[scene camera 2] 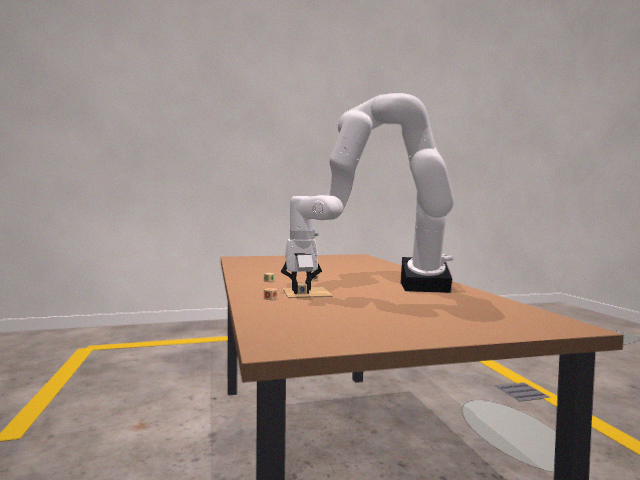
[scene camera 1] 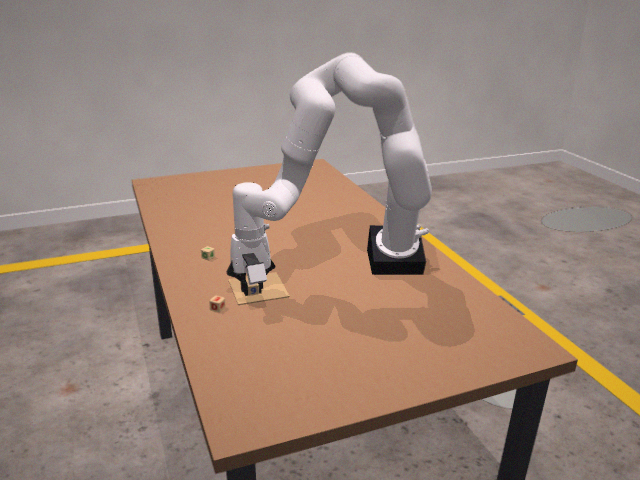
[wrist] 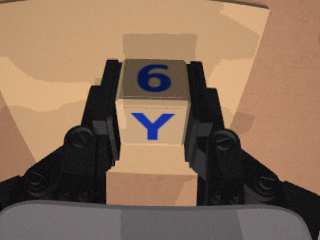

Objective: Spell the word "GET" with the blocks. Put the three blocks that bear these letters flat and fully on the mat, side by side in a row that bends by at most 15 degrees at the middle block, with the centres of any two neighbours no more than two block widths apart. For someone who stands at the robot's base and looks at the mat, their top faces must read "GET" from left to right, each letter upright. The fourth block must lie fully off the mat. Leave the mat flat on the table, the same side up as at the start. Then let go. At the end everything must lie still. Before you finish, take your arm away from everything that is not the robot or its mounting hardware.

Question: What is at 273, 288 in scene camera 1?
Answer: A tan mat.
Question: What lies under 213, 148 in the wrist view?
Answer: My gripper.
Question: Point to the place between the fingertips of my gripper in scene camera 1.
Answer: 252, 292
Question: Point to a tan mat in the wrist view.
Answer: At 57, 57
